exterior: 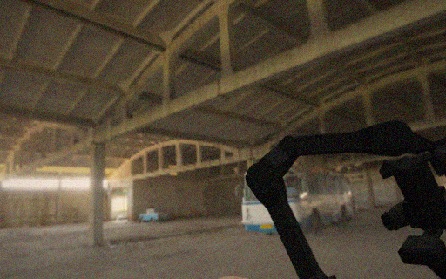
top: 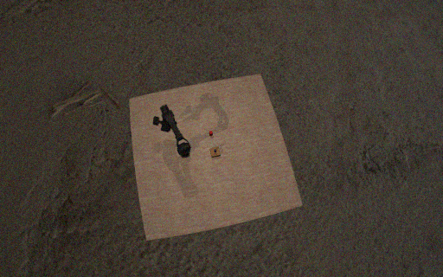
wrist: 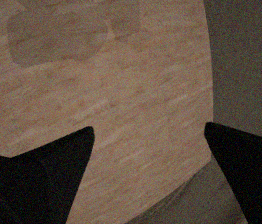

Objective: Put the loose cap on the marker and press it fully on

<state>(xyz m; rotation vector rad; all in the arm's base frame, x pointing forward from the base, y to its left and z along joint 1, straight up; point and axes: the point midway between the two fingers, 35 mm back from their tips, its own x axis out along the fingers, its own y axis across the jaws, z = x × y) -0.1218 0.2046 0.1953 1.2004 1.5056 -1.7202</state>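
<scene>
Now: the red cap 38 cm ahead of my gripper tip, 9 cm to the right of it and 14 cm below it.
</scene>
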